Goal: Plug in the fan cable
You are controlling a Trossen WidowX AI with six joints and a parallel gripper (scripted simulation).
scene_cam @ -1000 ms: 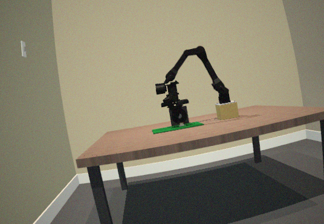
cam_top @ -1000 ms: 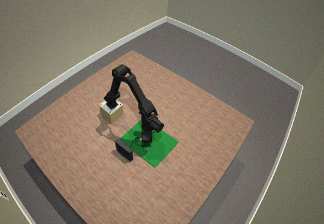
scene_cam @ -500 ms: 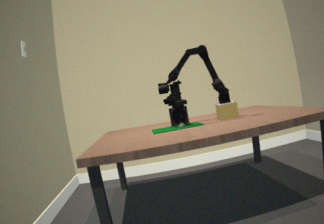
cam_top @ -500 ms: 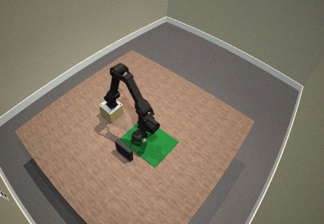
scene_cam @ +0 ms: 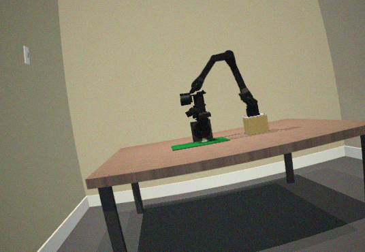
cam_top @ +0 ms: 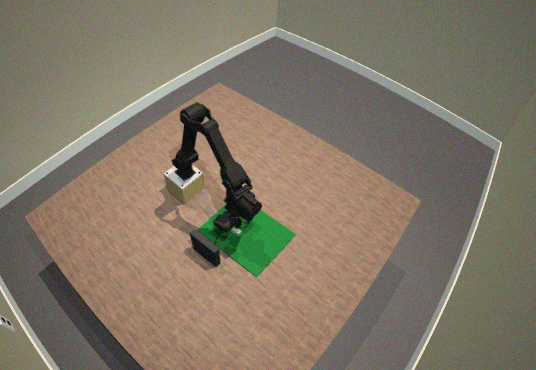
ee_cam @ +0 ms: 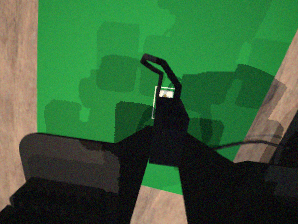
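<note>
Now: gripper tip 1 cm below the dark plug and 1 cm short of it. From my gripper tip the other things lie so: white four-pin header (7 cm below); green board (8 cm below, 4 cm ahead, 3 cm to the left); black fan (15 cm to the right, 1 cm below).
</note>
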